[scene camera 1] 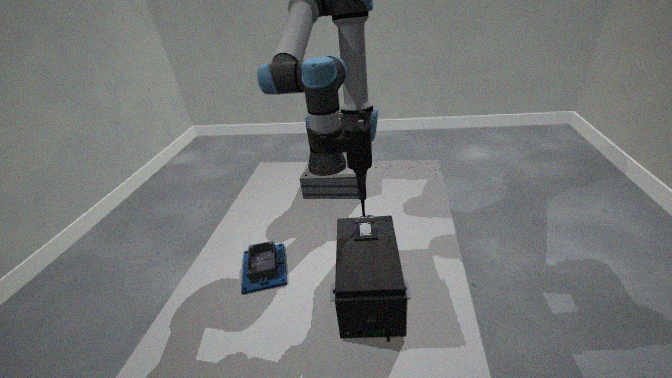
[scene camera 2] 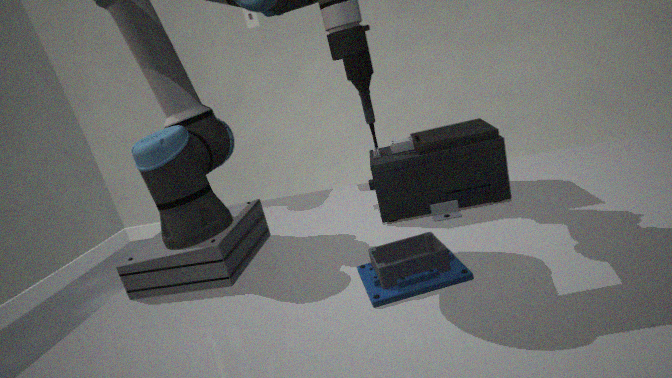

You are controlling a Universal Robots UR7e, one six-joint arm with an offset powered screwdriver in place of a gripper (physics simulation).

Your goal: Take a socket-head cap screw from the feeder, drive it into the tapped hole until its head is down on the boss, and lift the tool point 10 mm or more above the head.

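Note:
The black screw feeder (scene camera 1: 369,265) (scene camera 2: 440,177) stands on the light table top, with a small light plate on its top. My screwdriver (scene camera 1: 364,215) (scene camera 2: 376,147) points down, its thin bit tip at the feeder's end nearer the robot base, at the small pick-up spot. Whether the tip touches or holds a screw is too small and dark to tell. The grey open-topped housing (scene camera 1: 262,273) (scene camera 2: 410,267) sits on a blue plate (scene camera 1: 265,286) (scene camera 2: 375,296), apart from the feeder. Its boss and tapped hole cannot be made out.
The robot's grey base block (scene camera 1: 330,189) (scene camera 2: 175,275) stands behind the feeder and housing in the scene camera 1 view. A small light bracket (scene camera 2: 446,210) sticks out at the feeder's foot. The feeder stands taller than the housing. Arm shadows fall across the table top.

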